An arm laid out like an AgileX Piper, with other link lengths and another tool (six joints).
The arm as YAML. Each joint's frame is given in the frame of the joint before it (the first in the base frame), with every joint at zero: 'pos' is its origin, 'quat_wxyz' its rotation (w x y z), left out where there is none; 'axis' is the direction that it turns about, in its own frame. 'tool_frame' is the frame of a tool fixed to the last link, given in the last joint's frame.
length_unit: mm
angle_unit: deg
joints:
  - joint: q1
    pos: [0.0, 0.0, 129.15]
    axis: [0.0, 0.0, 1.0]
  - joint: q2
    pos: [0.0, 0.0, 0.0]
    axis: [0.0, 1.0, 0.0]
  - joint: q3
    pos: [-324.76, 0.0, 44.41]
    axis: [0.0, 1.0, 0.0]
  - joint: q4
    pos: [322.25, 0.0, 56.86]
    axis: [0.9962, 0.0, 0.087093]
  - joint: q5
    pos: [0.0, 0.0, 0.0]
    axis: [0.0, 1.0, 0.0]
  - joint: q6
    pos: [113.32, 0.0, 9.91]
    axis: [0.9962, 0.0, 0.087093]
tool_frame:
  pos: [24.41, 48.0, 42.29]
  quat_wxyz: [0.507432, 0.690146, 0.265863, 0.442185]
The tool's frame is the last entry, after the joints.
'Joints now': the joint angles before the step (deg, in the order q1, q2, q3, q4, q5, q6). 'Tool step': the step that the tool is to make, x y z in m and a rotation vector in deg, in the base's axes. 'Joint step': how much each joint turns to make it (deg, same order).
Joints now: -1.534 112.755 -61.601 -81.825 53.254 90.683
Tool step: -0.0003 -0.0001 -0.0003 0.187 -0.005 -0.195
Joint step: 0.003 0.002 -0.002 0.272 0.002 0.000
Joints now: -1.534 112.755 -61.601 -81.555 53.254 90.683
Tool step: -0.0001 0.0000 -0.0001 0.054 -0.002 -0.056
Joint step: 0.005 0.000 0.003 0.078 0.002 0.006
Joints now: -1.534 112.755 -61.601 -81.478 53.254 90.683
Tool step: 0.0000 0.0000 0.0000 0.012 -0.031 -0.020
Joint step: 0.003 0.003 0.003 -0.002 0.001 0.047
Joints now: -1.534 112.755 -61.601 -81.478 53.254 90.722
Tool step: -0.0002 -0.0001 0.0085 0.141 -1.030 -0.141
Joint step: -0.007 -0.960 0.007 0.163 -0.037 0.085
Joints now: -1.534 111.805 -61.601 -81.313 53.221 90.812
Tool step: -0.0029 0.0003 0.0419 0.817 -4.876 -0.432
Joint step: -0.003 -4.806 0.007 0.986 -0.333 0.000
